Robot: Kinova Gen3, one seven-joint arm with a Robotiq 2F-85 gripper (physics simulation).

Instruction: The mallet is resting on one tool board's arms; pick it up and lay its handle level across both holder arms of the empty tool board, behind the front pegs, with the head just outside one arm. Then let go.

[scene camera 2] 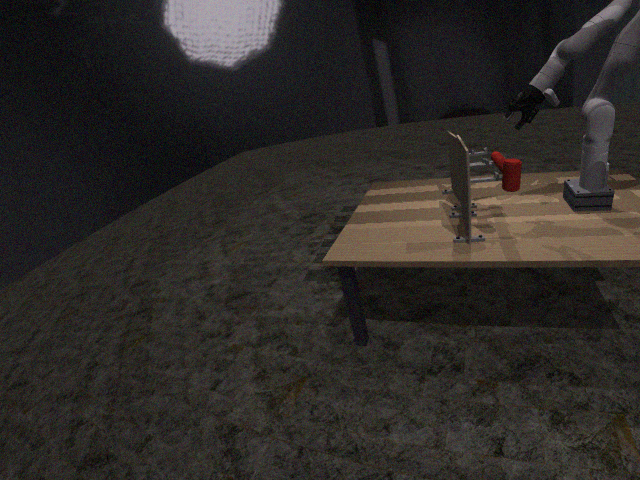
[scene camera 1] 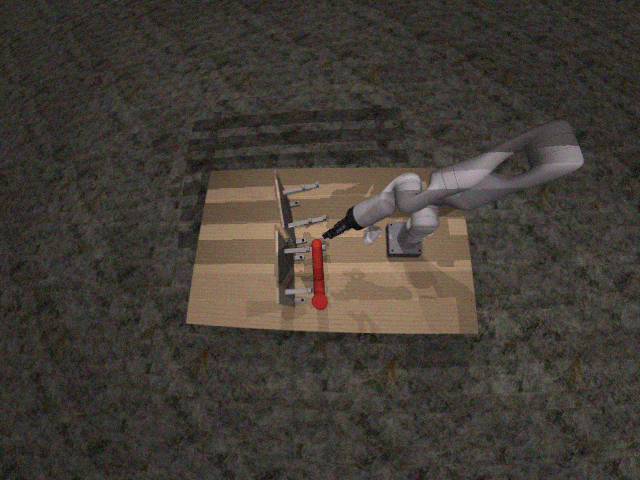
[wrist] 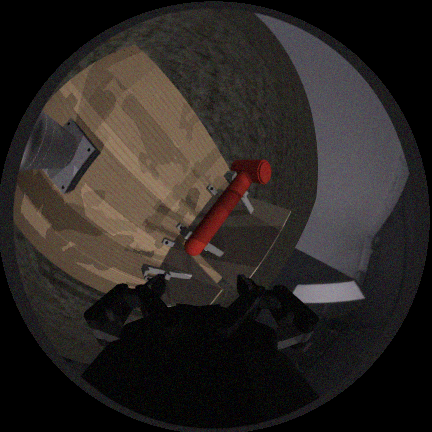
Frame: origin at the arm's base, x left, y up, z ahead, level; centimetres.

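Seen in the pictures: gripper, fingertip midpoint: (scene camera 2: 511, 124) (scene camera 1: 331, 230) (wrist: 200, 282); arm's base, origin of the base link: (scene camera 2: 591, 185) (scene camera 1: 407, 238) (wrist: 62, 150).
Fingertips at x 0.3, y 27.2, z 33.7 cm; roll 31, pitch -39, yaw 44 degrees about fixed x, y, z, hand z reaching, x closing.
Note:
Pixels of each thing's middle, then the offset from my fingertips to it. Level surfaces: height alone.
- red mallet, body centre: (wrist: 225, 203) (scene camera 2: 503, 165) (scene camera 1: 318, 273) dx +12.1, dy -11.3, dz +7.0 cm
- empty tool board, body centre: (wrist: 162, 284) (scene camera 1: 298, 209) (scene camera 2: 469, 167) dx -18.9, dy -20.4, dz +12.8 cm
- wooden table, its level: dy -35.2 cm
A red mallet (scene camera 1: 317, 268) (scene camera 2: 498, 161) (wrist: 217, 215) lies with its handle across both holder arms of the near tool board (scene camera 1: 285, 273) (scene camera 2: 461, 180) (wrist: 250, 235). Its round head (scene camera 1: 319, 301) (scene camera 2: 511, 174) (wrist: 257, 171) is just outside the arm at the lower end in scene camera 1. The empty tool board (scene camera 1: 284, 209) stands beside it, angled a little, with its two holder arms (scene camera 1: 301, 189) (scene camera 1: 307, 222) bare. My gripper (scene camera 1: 325, 236) (scene camera 2: 512, 122) (wrist: 200, 282) is open and empty, above and apart from the mallet, near the handle's free end.
Both boards stand upright on small feet on the wooden table (scene camera 1: 232, 304) (scene camera 2: 392, 248) (wrist: 135, 155). The robot's base (scene camera 1: 404, 248) (scene camera 2: 588, 196) (wrist: 75, 157) is bolted to the table on the side that the holder arms point to. The boards' inner ends are close together.

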